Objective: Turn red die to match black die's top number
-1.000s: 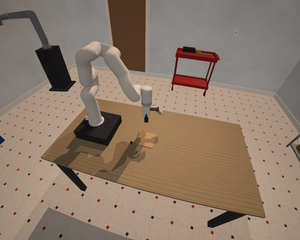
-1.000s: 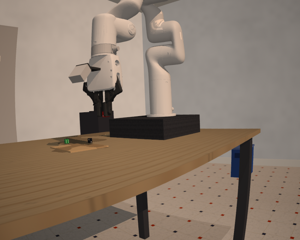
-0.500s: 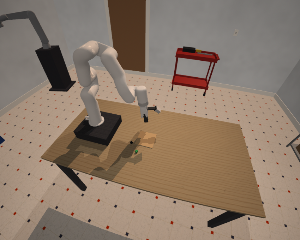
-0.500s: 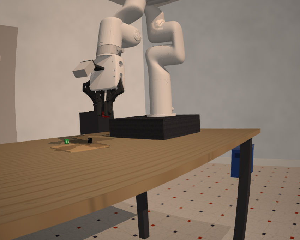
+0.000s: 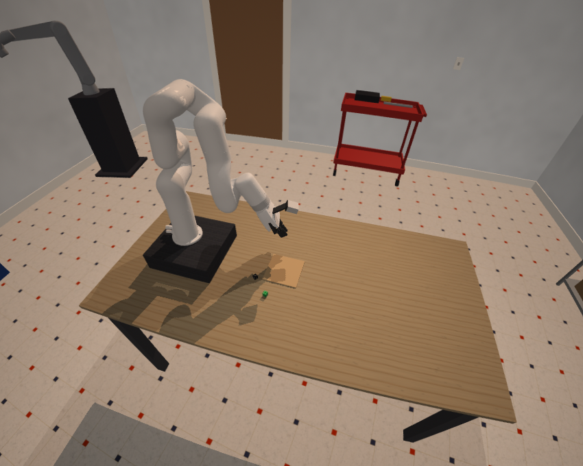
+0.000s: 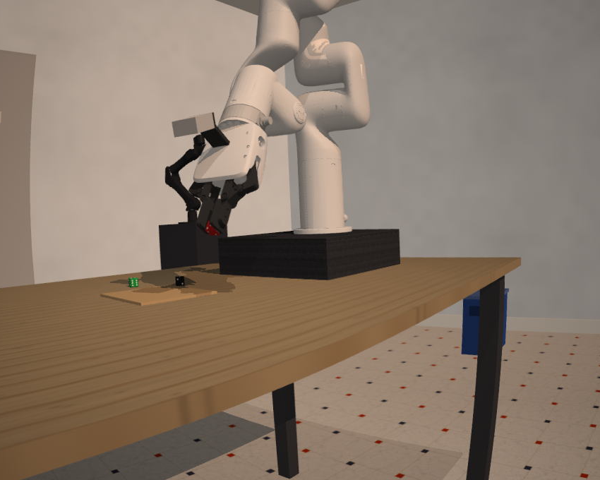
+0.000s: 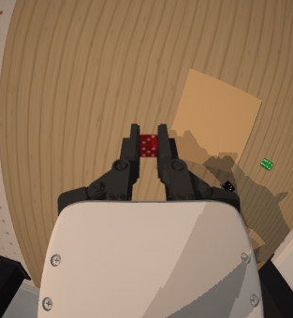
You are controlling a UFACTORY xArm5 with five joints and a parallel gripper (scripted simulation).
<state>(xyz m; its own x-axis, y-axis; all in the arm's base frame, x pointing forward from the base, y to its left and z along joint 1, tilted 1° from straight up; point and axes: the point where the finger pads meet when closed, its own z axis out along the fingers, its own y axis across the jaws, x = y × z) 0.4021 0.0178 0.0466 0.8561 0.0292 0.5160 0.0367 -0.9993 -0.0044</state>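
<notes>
Now: hand 2 cm short of the tan mat, 11 cm to the left of it and 11 cm above it. Round my hand: black die: 9 cm behind, 16 cm to the right, 11 cm below; then green die: 5 cm behind, 24 cm to the right, 11 cm below; then red die: 2 cm below.
</notes>
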